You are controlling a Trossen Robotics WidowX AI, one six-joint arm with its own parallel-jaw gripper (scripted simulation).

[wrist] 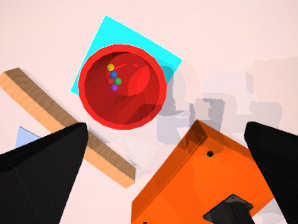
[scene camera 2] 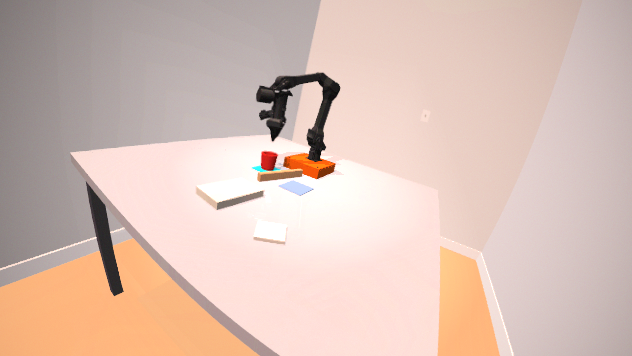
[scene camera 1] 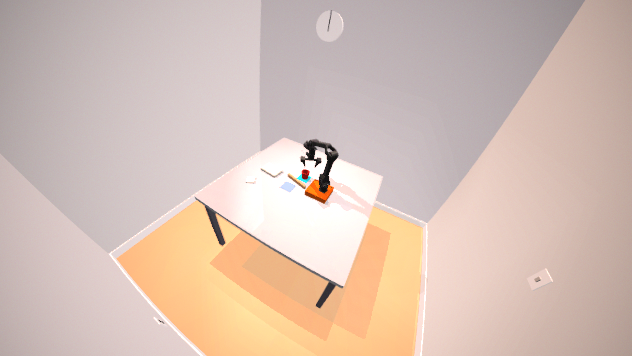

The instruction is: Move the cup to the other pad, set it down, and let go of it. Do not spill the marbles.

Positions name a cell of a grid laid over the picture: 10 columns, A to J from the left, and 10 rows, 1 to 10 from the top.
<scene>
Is the gripper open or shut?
Open.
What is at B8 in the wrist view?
The gripper.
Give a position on a cyan pad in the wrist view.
D2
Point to a flat slab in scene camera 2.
At D6
</scene>
